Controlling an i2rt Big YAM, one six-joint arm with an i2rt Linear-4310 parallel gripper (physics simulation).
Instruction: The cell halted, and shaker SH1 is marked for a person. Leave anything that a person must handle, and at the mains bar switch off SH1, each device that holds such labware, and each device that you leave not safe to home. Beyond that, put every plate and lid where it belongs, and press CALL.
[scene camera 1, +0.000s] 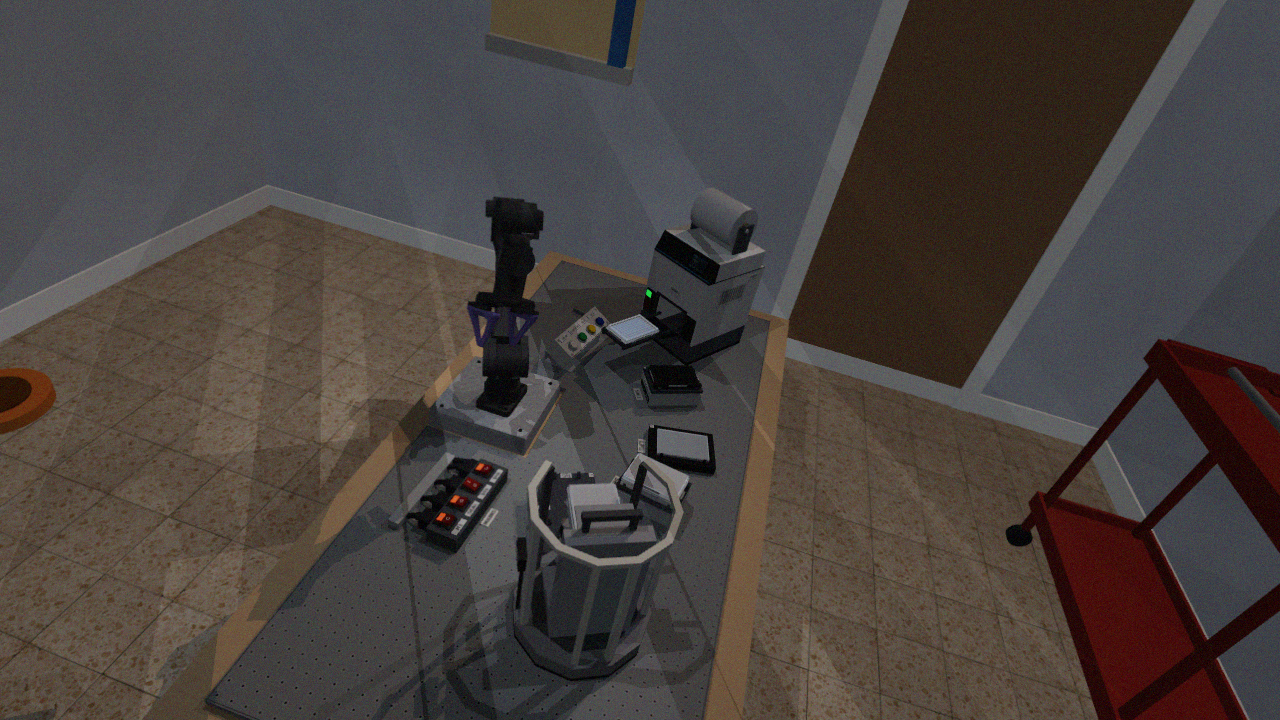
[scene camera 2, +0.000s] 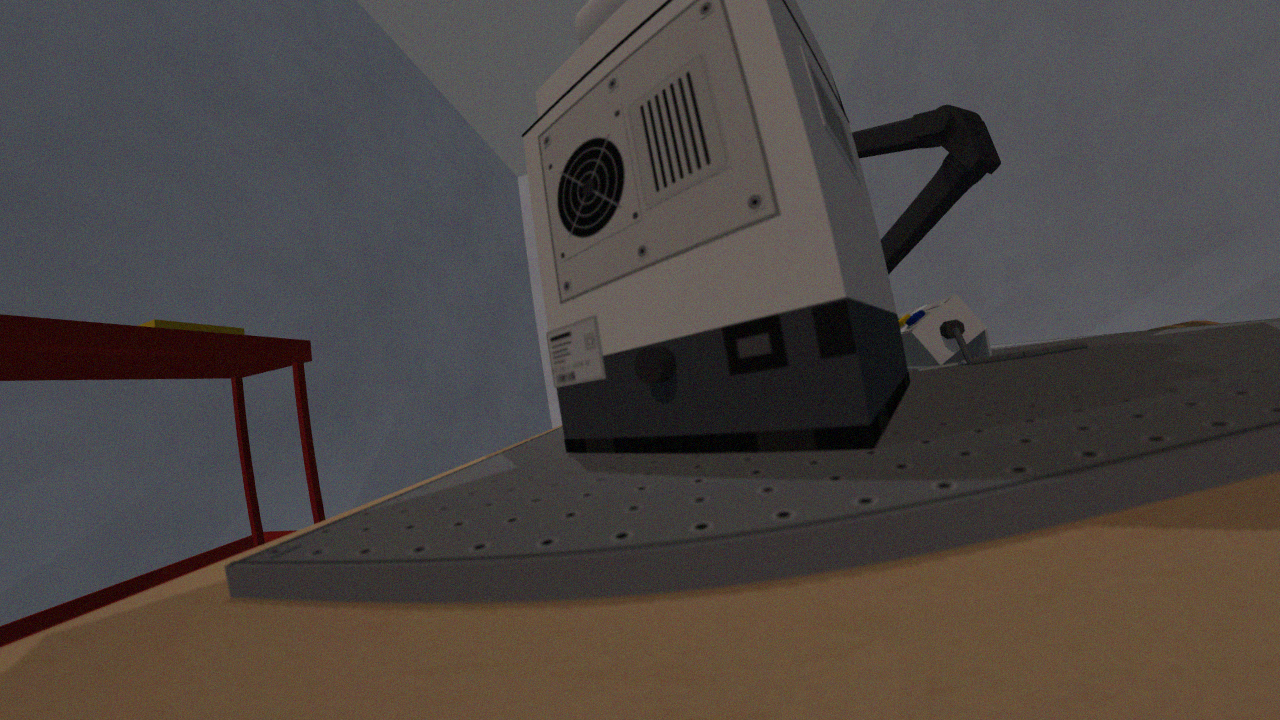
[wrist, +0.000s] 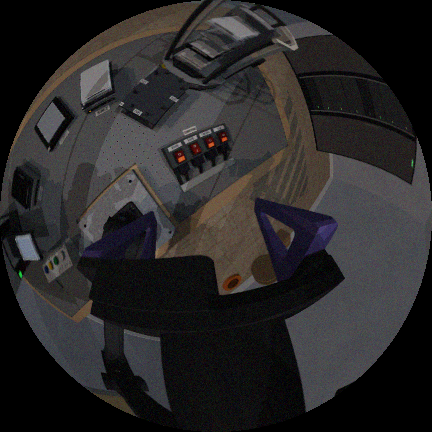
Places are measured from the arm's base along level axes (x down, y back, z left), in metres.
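Where they show: gripper, fingertip midpoint: (scene camera 1: 496, 346) (wrist: 204, 209); arm's base, link origin: (scene camera 1: 502, 398) (wrist: 124, 223).
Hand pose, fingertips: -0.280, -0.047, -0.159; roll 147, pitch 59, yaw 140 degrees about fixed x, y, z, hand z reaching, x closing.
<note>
Things, the pixels of their centre, and the offset from my fingertips, as dx, dy, dz. "spot": a spot on its surface instead.
- mains bar, body centre: (scene camera 1: 450, 493) (wrist: 203, 154) +0.290, +0.018, -0.148
- lid, body centre: (scene camera 1: 682, 445) +0.291, -0.404, +0.217
- white-topped unit, body centre: (scene camera 1: 656, 477) (wrist: 94, 79) +0.242, -0.372, +0.035
- dark-topped unit, body centre: (scene camera 1: 673, 376) +0.255, -0.325, +0.422
- pale plate, body centre: (scene camera 1: 632, 328) +0.209, -0.175, +0.515
- button box, body centre: (scene camera 1: 582, 337) (wrist: 55, 260) +0.253, -0.048, +0.467
- tall instrument, body centre: (scene camera 2: 710, 166) (scene camera 1: 706, 272) +0.089, -0.316, +0.736
- open cage, surface spot: (scene camera 1: 675, 528) spot: -0.006, -0.436, -0.297
- dark flat base, body centre: (scene camera 1: 569, 510) (wrist: 154, 94) +0.279, -0.223, -0.096
My gripper (scene camera 1: 502, 342) (wrist: 204, 209) is open and empty, raised near the arm's base. The mains bar (scene camera 1: 462, 503) (wrist: 197, 149) has four red rockers; three glow orange, and the second from the base end is dark. Its labels are too small to read. A pale plate or lid (scene camera 1: 682, 444) (wrist: 51, 121) lies in a black frame. A white-topped unit (scene camera 1: 657, 480) (wrist: 96, 84) stands beside it. A dark-topped unit (scene camera 1: 671, 385) (wrist: 25, 186) stands farther back. A pale plate (scene camera 1: 632, 329) (wrist: 27, 247) sits on the instrument's extended tray. The button box (scene camera 1: 581, 337) (wrist: 57, 263) has coloured buttons.
A tall instrument (scene camera 1: 707, 284) (scene camera 2: 707, 223) with a green light stands at the back. An open cage (scene camera 1: 675, 528) surrounds a unit with pale pieces inside. A dark flat base (wrist: 152, 97) with small labels lies near it. A red cart (scene camera 1: 1087, 591) (scene camera 2: 268, 353) stands beside the table.
</note>
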